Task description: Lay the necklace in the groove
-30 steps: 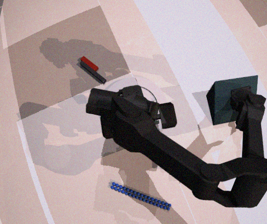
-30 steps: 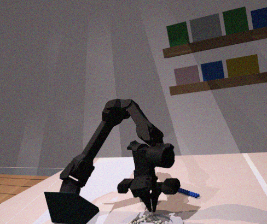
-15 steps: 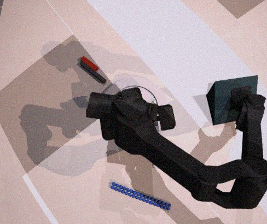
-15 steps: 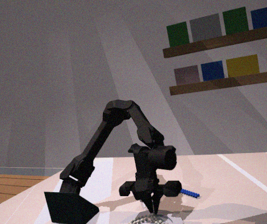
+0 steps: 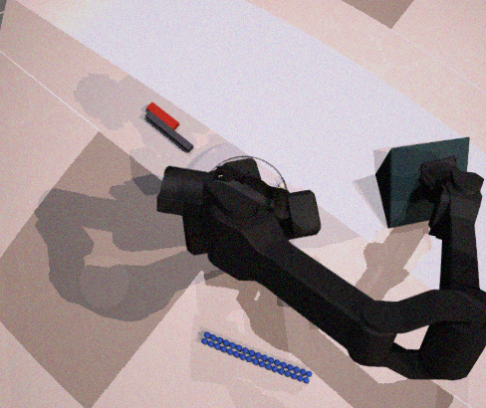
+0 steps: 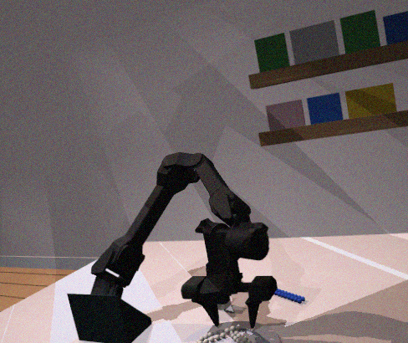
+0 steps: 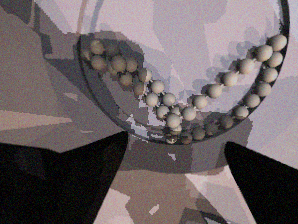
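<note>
My gripper tip is now 6 cm to the left of the round bead board and 1 cm above it. From my gripper tip the other things lie so: small beige cube 7 cm behind, 12 cm to the left; grey block 11 cm ahead, 23 cm to the right, 1 cm below.
</note>
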